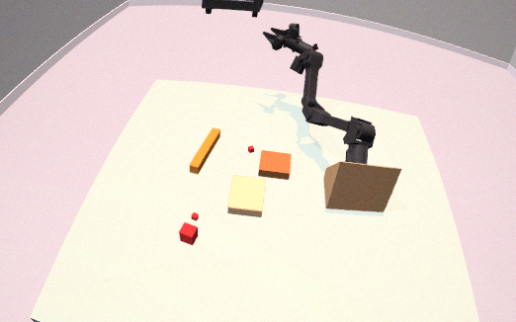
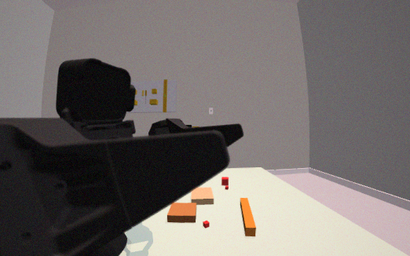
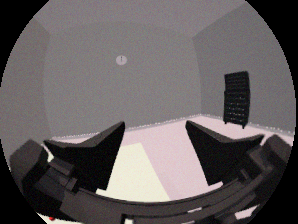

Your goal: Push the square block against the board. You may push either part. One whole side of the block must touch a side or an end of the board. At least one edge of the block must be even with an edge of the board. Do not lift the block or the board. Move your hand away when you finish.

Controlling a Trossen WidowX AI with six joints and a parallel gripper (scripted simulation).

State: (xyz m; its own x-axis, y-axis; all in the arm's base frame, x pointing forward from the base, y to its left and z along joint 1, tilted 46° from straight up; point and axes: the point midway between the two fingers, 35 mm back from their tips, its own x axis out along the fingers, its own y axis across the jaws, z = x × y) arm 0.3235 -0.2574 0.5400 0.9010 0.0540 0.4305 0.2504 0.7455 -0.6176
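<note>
The cream board is 6 cm behind my gripper tip, 64 cm to the left of it and 31 cm below it. Also, from my gripper tip: square block 12 cm behind, 47 cm to the left, 31 cm below.
</note>
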